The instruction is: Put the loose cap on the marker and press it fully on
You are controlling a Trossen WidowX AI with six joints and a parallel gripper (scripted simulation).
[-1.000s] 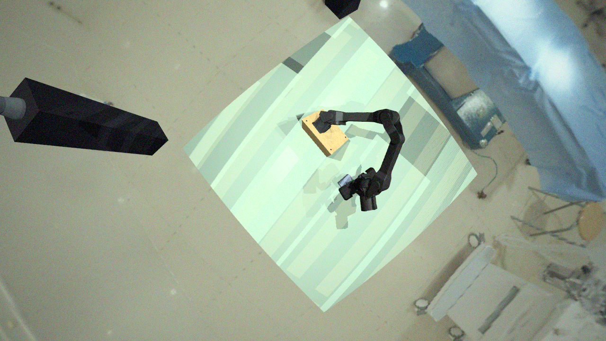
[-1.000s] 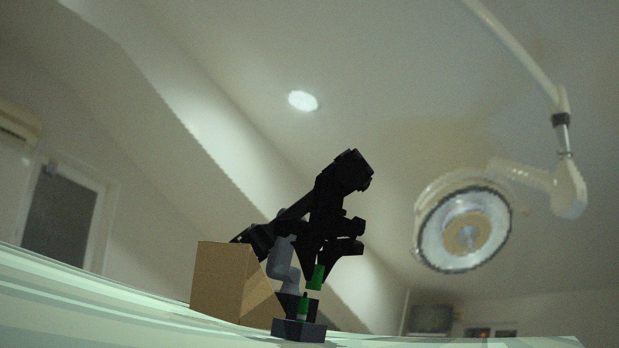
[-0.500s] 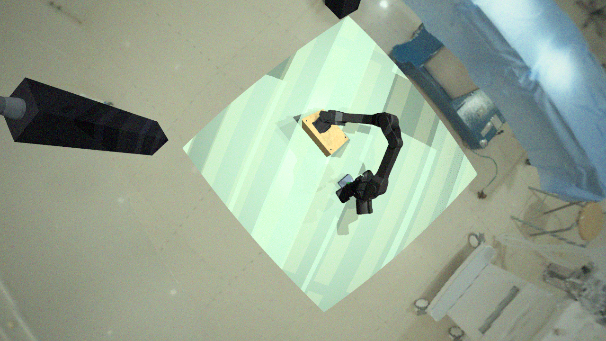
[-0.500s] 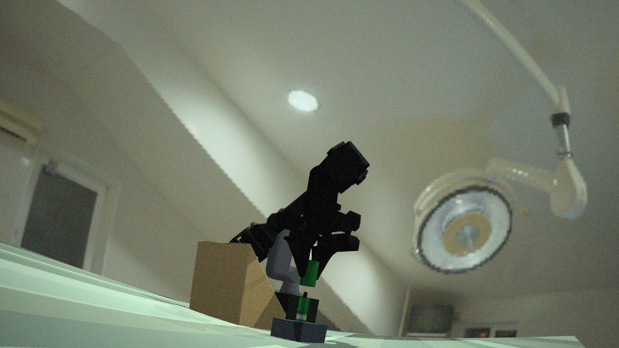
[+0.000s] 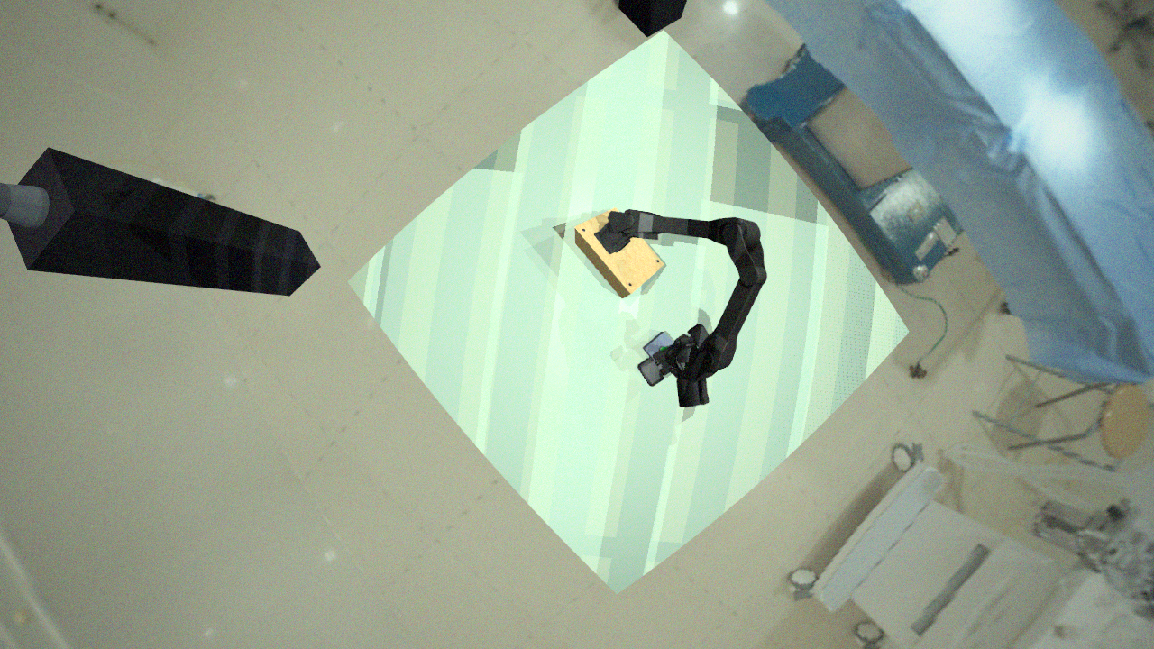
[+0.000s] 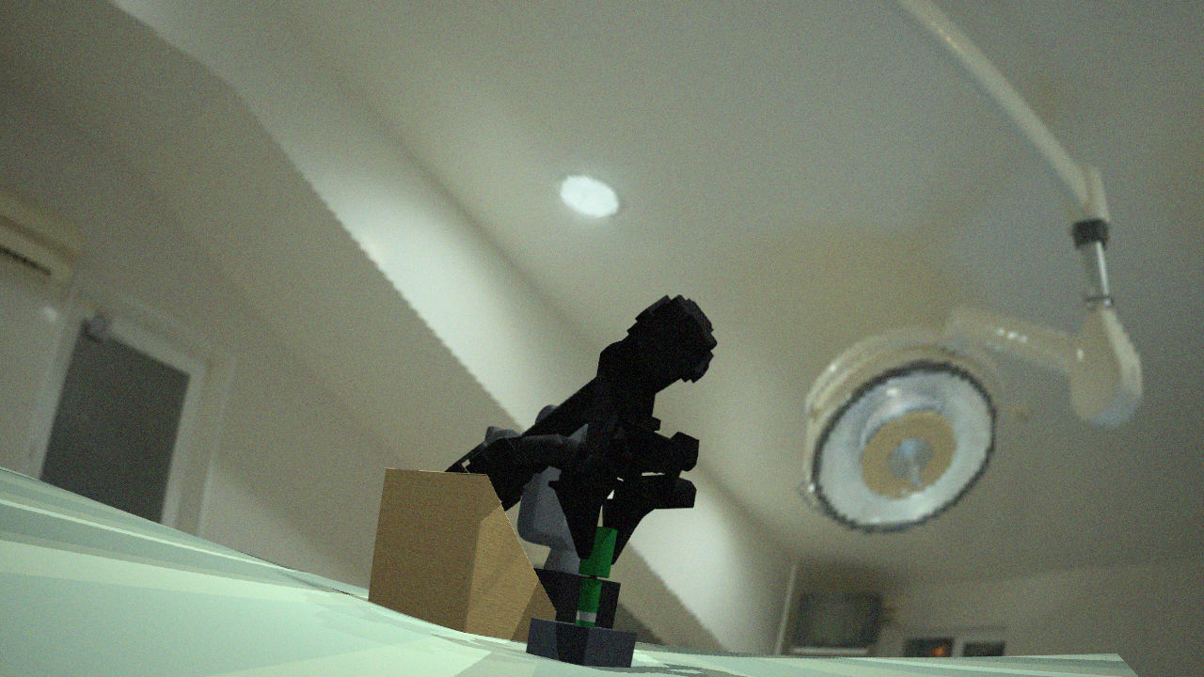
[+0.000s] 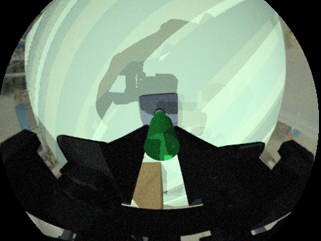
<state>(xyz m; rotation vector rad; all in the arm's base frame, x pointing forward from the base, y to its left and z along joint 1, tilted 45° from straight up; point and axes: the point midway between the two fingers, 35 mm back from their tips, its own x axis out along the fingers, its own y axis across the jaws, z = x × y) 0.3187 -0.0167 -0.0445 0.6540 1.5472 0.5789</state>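
My gripper tip is 9 cm above the dark holder block. Also, from my gripper tip: green marker cap (1 cm above).
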